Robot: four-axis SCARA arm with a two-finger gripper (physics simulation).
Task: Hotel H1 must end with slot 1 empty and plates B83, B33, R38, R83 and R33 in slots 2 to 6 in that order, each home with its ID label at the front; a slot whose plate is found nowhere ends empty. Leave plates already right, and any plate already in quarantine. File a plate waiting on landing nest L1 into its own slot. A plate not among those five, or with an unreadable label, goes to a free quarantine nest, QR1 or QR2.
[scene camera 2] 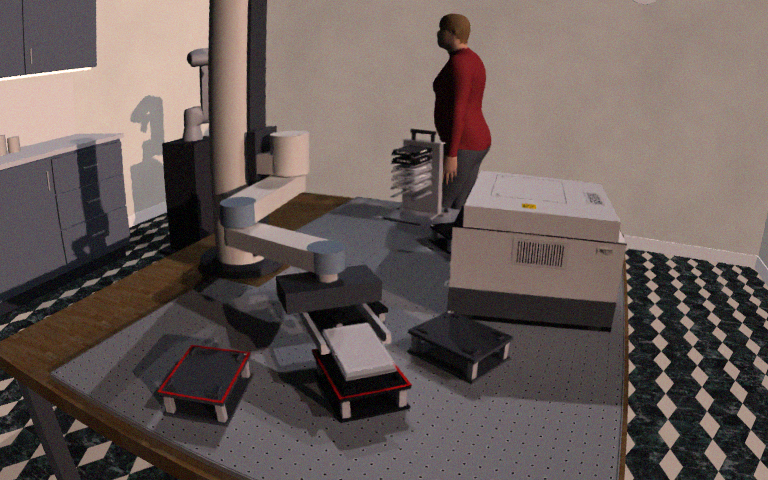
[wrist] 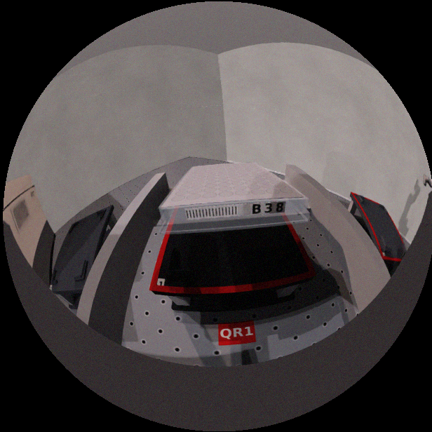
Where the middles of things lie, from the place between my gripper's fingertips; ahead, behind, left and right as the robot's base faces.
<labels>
Right now my hand is 5 cm above the quarantine nest QR1 (scene camera 2: 368, 384). From my hand the other things lie so: QR1 sign (wrist: 239, 332): 7 cm behind, 7 cm to the left, 9 cm below; then pale plate (scene camera 2: 358, 352): 1 cm below; then landing nest L1 (scene camera 2: 453, 335): 13 cm ahead, 18 cm to the left, 5 cm below.
</labels>
